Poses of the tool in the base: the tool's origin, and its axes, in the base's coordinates. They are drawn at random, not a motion.
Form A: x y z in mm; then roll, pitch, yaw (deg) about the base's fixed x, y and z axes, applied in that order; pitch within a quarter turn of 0, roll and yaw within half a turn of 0.
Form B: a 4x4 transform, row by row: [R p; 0 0 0 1], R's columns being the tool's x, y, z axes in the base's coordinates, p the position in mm. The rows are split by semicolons. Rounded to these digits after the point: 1 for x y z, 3 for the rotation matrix.
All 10 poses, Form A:
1: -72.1, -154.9, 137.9, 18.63, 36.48, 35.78
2: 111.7, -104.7, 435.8, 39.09, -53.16, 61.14
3: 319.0, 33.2, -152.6, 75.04, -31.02, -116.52
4: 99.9, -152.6, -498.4, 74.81, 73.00, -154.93
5: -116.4, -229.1, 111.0, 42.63, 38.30, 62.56
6: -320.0, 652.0, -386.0, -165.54, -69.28, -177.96
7: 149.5, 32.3, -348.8, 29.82, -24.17, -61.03
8: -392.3, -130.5, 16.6, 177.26, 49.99, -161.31
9: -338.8, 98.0, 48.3, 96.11, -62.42, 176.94
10: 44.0, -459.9, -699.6, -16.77, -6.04, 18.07
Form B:
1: 0.652, -0.400, 0.644, -72.1; 0.470, 0.880, 0.070, -154.9; -0.595, 0.257, 0.762, 137.9; 0, 0, 0, 1
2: 0.289, -0.923, 0.252, 111.7; 0.525, -0.067, -0.848, -104.7; 0.800, 0.378, 0.465, 435.8; 0, 0, 0, 1
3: -0.383, 0.453, -0.805, 319.0; -0.767, 0.330, 0.550, 33.2; 0.515, 0.828, 0.221, -152.6; 0, 0, 0, 1
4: -0.265, -0.725, -0.636, 99.9; -0.124, -0.628, 0.768, -152.6; -0.956, 0.282, 0.077, -498.4; 0, 0, 0, 1
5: 0.362, -0.460, 0.811, -116.4; 0.696, 0.712, 0.093, -229.1; -0.620, 0.531, 0.577, 111.0; 0, 0, 0, 1
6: -0.354, -0.268, -0.896, -320.0; -0.013, 0.959, -0.282, 652.0; 0.935, -0.088, -0.343, -386.0; 0, 0, 0, 1
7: 0.442, 0.660, -0.607, 149.5; -0.798, 0.598, 0.070, 32.3; 0.409, 0.454, 0.792, -348.8; 0, 0, 0, 1
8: -0.609, -0.355, 0.709, -392.3; -0.206, 0.934, 0.290, -130.5; -0.766, 0.031, -0.642, 16.6; 0, 0, 0, 1
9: -0.462, 0.886, -0.041, -338.8; 0.025, 0.059, 0.998, 98.0; 0.886, 0.460, -0.049, 48.3; 0, 0, 0, 1
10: 0.945, -0.268, -0.185, 44.0; 0.308, 0.920, 0.243, -459.9; 0.105, -0.287, 0.952, -699.6; 0, 0, 0, 1
